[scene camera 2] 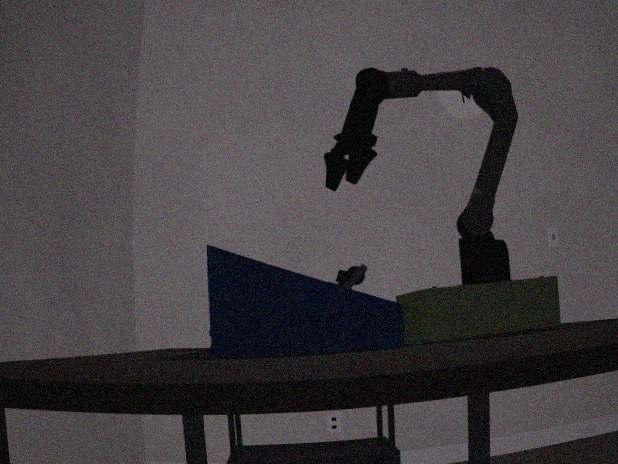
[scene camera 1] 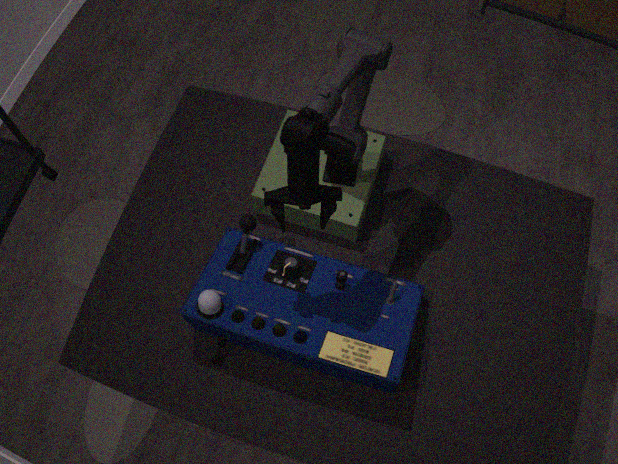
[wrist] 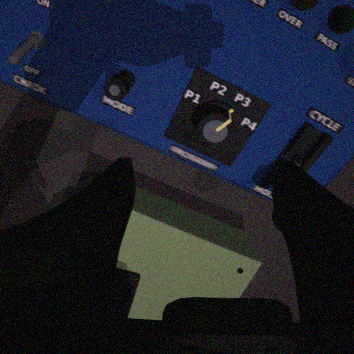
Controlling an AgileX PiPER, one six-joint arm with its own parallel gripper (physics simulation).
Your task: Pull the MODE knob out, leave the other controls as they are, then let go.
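The MODE knob (scene camera 1: 341, 279) (wrist: 119, 84) is a short dark knob with a grey tip, standing on the sloped blue panel (scene camera 1: 247, 295) (scene camera 2: 300, 315) (wrist: 160, 82). In the wrist view it is at the upper left, above its MODE label. In scene camera 2 I cannot tell it apart from the dark controls. My gripper (scene camera 1: 303, 228) (scene camera 2: 343, 186) (wrist: 204, 175) is open and empty. It hangs high above the panel, apart from the knob. In scene camera 1 its fingers show up and to the left of the knob.
The PROGRAM dial (scene camera 1: 290, 263) (wrist: 215, 131) points between P3 and P4. The CHECK toggle (scene camera 1: 393, 291) (wrist: 25, 47), a ball-topped CYCLE/HOLD lever (scene camera 1: 247, 222), a white ball (scene camera 1: 209, 302) and a yellow plate (scene camera 1: 356, 354) are on the panel. The arm stands on a green base (scene camera 1: 275, 175) (scene camera 2: 480, 310) (wrist: 185, 265).
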